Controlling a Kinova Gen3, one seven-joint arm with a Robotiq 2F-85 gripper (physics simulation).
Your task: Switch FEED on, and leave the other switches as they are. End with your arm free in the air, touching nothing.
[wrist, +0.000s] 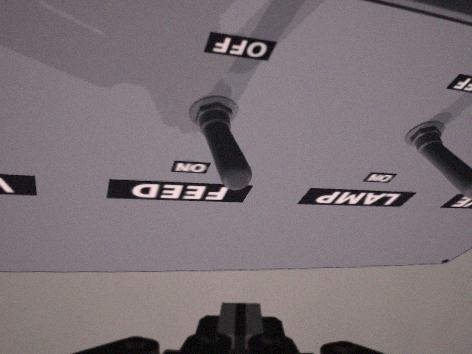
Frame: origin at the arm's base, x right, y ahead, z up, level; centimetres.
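Where they show: gripper, between the fingertips: (240, 329).
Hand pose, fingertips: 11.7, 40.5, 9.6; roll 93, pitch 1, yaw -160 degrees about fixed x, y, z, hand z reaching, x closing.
Each offset is from my fingertips to the top centre of the thing, as dx, dy, dz. "*": to the spot under its first point.
The FEED switch is a dark lever @(* +0.3, +1.2, -6.4) (228, 152) on a round collar, left of the middle of the wrist view. The lettering is upside down. Its OFF label @(* +0.0, +0.8, -10.5) (240, 46) is above the collar, and its ON label @(* +0.0, +8.4, -6.3) (190, 167) and the FEED label @(+0.0, +10.7, -4.6) (172, 191) are below. The lever's rounded tip shows over the end of the FEED label; seen at this slant, I cannot tell for sure which way it is thrown. My gripper (240, 329) is shut and empty at the bottom of the view, apart from the lever in the picture.
The LAMP switch lever @(* -11.4, +1.9, -6.6) (450, 166) stands at the right, with the LAMP label @(-12.0, +10.7, -4.6) (357, 197) to its lower left. Parts of further labels show at both side edges. The grey panel (150, 240) ends above the gripper, with a beige surface (100, 305) beyond. A dark edge crosses the top right.
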